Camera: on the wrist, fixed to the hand. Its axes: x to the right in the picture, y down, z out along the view.
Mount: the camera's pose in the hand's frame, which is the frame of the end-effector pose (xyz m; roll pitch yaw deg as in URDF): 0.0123 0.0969 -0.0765 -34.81 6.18 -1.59
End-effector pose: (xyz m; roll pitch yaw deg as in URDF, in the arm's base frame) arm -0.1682 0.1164 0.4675 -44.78 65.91 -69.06
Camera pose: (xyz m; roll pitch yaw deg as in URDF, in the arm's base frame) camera -0.1925 0.2215 0.4062 -93.44 68.51 -84.16
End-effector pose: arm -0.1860 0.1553 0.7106 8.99 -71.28 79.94
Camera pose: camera -0.2813 0.2343 0.7029 -24.42 -64.92 78.53
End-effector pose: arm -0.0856 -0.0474 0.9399 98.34 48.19 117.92
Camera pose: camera -0.1812 0.0014 1.0020 70.79 48.46 127.51
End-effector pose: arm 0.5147 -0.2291 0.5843 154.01 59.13 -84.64
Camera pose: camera 0.4709 -0.3354 0.6308 125.17 54.05 -77.60
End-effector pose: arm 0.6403 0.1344 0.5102 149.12 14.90 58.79
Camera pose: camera 0.6994 0.1472 0.6185 115.40 10.37 63.39
